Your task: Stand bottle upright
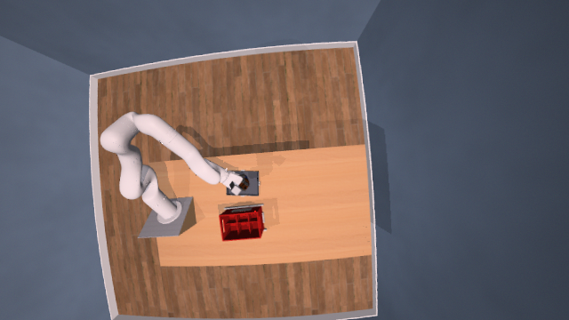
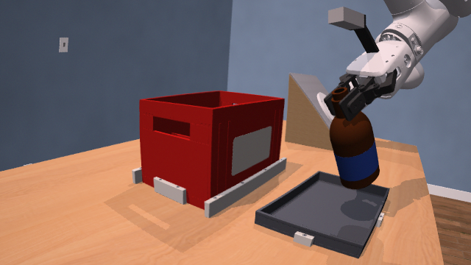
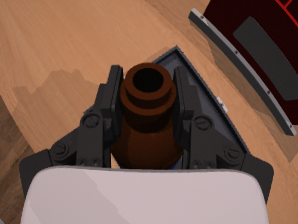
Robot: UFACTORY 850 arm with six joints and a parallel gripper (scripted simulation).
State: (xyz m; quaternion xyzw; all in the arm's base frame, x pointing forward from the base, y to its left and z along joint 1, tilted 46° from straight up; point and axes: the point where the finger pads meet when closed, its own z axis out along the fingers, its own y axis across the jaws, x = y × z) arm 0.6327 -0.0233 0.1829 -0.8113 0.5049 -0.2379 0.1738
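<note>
My hand is 20 mm past the brown bottle, 20 mm to the right of it and 50 mm above it. The rest, counted from my hand: dark grey tray 60 mm behind, 10 mm to the left, 190 mm below; red crate 90 mm behind, 270 mm to the right, 120 mm below.
</note>
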